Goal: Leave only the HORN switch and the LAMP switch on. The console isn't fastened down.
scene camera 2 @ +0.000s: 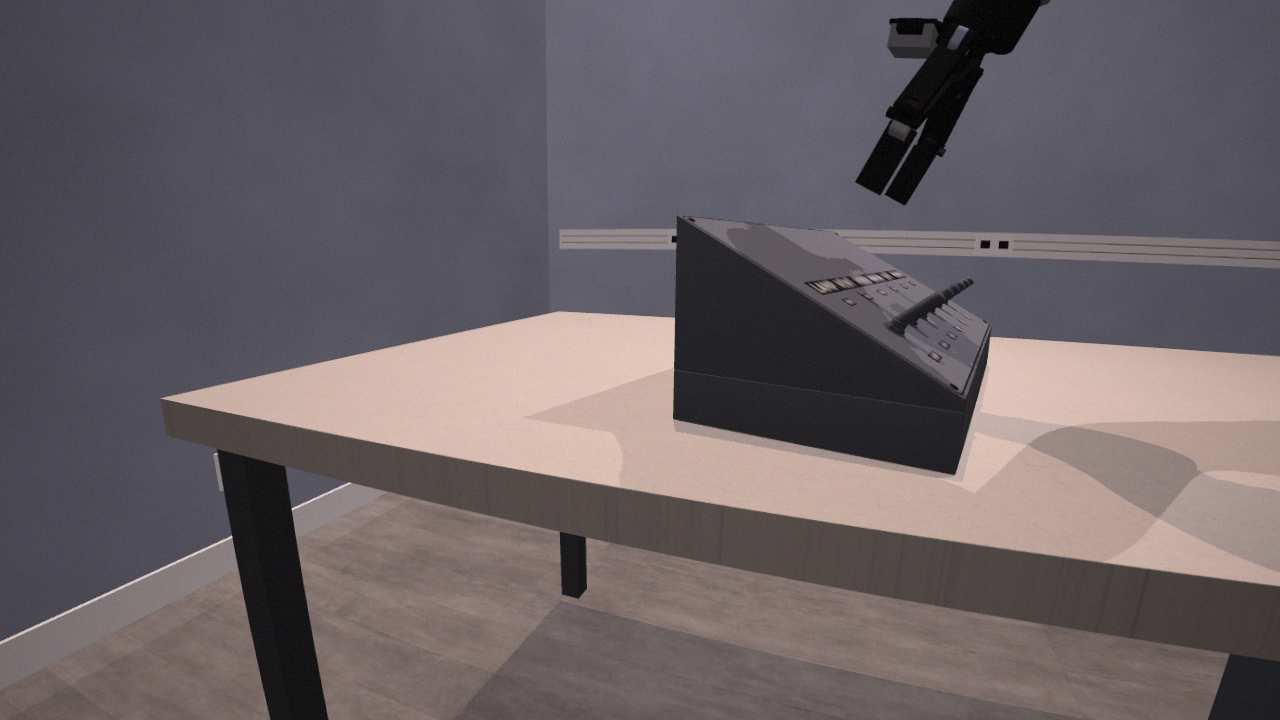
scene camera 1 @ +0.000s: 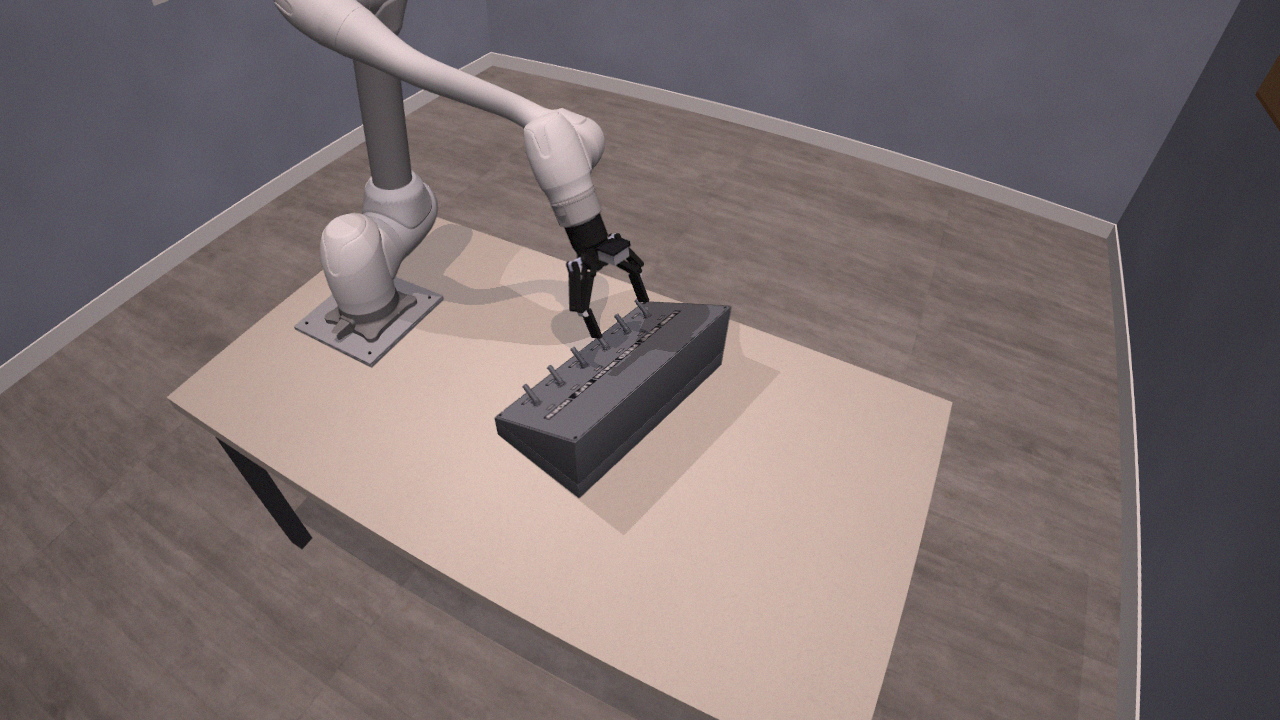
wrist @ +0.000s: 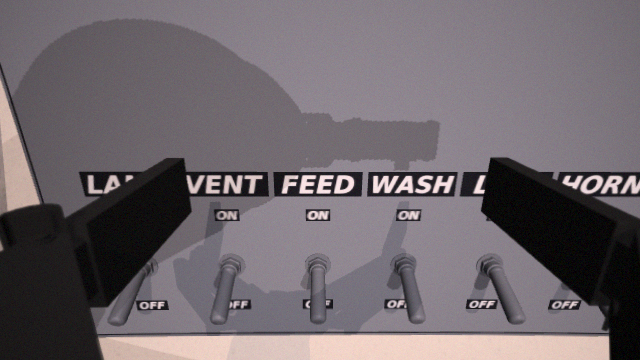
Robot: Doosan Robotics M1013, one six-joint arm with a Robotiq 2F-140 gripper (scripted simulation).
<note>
In view: my gripper [scene camera 2: 882, 195] and a dark grey wedge-shaped console [scene camera 2: 785, 333].
The dark grey wedge-shaped console shows as well in scene camera 1 [scene camera 1: 576, 431] and in the wrist view [wrist: 359, 143]. My gripper is seen too in scene camera 1 [scene camera 1: 621, 318] and in the wrist view [wrist: 336, 185].
</note>
